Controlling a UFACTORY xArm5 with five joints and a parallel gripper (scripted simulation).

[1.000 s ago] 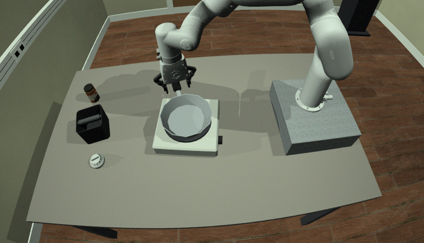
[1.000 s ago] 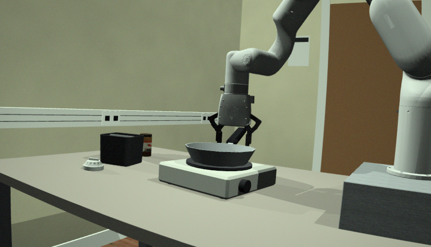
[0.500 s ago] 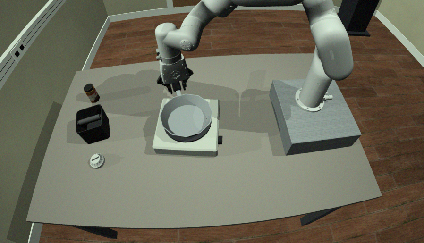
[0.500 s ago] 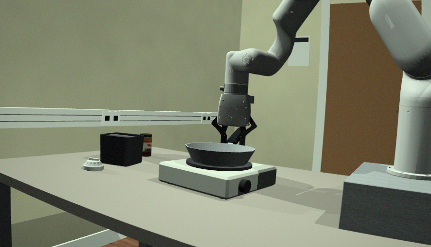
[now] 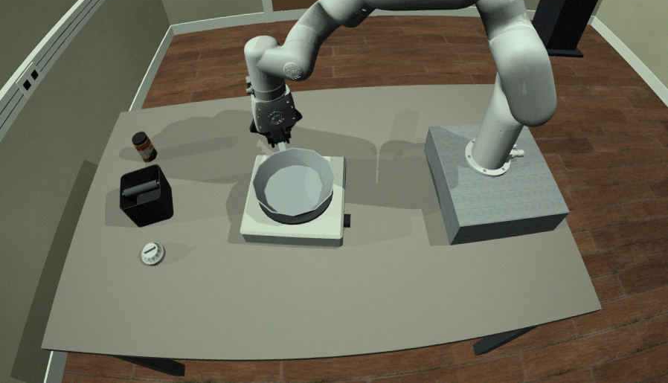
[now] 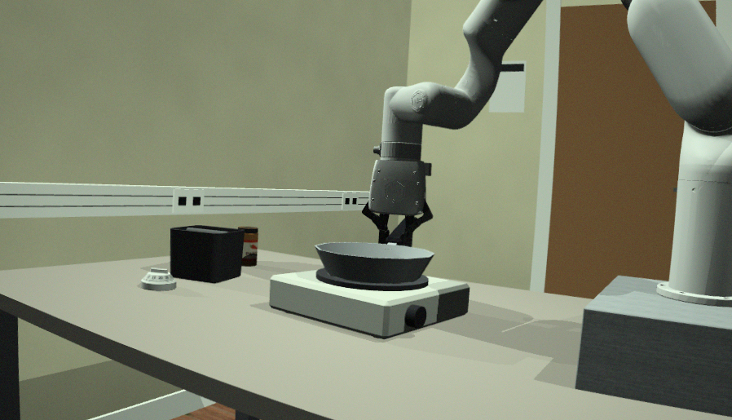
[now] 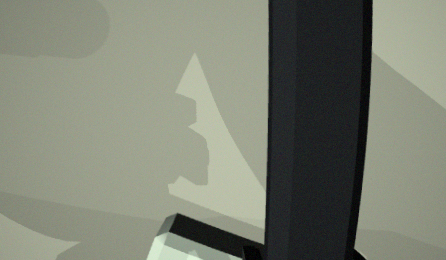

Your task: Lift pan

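My gripper is now 20 mm past the grey pan, 80 mm to the right of it and 10 mm above it. From my hand the other things lie so: brown jar: 440 mm ahead, 70 mm to the right, 70 mm below; white dial timer: 340 mm ahead, 270 mm to the left, 100 mm below; hot plate: 60 mm behind, 140 mm to the left, 80 mm below.
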